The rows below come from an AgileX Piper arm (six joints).
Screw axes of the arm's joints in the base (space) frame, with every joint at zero. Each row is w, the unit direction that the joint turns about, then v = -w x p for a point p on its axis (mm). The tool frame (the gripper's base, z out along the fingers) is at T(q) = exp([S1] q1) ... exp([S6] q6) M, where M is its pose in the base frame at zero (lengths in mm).
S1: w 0 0 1 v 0 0 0
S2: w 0 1 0 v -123 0 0
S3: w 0 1 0 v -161.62 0 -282.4
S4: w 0.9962 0 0.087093 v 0 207.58 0
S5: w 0 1 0 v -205.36 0 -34.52
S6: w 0.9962 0 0.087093 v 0 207.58 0
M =
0.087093 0 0.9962 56.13
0 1 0 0
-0.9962 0 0.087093 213.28
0 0 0 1
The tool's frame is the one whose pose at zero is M.
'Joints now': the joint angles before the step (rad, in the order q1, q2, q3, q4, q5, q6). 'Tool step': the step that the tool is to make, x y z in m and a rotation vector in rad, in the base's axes. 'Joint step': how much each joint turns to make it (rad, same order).
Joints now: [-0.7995 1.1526 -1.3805 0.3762 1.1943 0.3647]
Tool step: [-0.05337 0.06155 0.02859 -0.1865 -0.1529 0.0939]
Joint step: [0.0000 -0.2604 0.0603 0.0596 0.0001 -0.1099]
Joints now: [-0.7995 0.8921 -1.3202 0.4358 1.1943 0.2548]
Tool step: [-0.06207 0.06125 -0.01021 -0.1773 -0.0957 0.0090]
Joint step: [0.0002 -0.3088 0.1324 -0.0236 -0.0001 -0.0453]
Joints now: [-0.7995 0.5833 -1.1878 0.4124 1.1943 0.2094]
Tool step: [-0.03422 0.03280 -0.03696 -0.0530 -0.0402 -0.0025]
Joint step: [0.0140 -0.2297 0.1601 -0.0203 0.0007 0.0080]
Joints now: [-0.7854 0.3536 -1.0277 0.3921 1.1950 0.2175]
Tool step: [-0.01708 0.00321 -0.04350 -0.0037 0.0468 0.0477]
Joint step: [0.1254 -0.1404 0.1609 -0.0918 0.0000 0.0386]
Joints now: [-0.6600 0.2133 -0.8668 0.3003 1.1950 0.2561]
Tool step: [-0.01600 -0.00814 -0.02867 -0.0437 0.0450 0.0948]
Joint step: [0.2046 -0.0931 0.0987 -0.1352 0.0000 0.0444]
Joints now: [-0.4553 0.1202 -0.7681 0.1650 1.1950 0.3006]
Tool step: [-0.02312 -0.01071 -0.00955 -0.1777 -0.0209 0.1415]
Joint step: [0.2087 -0.0974 0.0228 -0.1356 -0.0001 -0.0686]
